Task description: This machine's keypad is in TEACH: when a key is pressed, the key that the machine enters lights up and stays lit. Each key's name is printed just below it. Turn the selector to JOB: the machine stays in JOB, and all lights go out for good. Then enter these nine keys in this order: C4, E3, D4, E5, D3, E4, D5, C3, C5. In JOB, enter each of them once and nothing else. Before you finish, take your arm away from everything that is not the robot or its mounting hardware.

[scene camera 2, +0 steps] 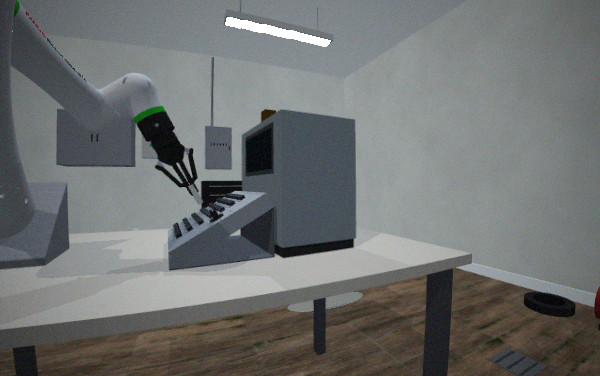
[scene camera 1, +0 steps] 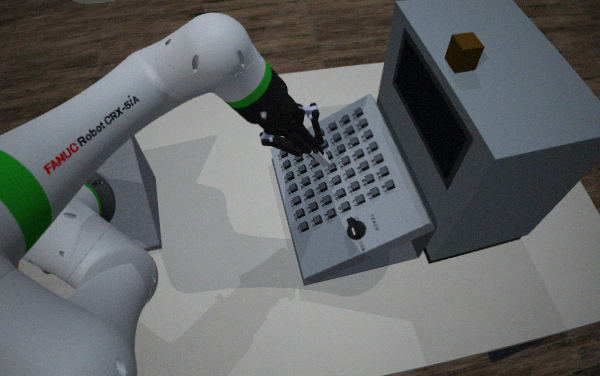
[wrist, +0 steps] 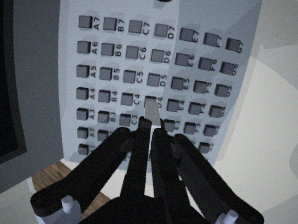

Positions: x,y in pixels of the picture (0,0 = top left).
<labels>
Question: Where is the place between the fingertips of the gripper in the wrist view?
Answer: At 150,111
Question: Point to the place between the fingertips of the gripper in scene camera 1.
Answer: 325,161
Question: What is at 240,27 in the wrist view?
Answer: A grey keypad.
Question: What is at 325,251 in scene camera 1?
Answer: A grey keypad.
</labels>
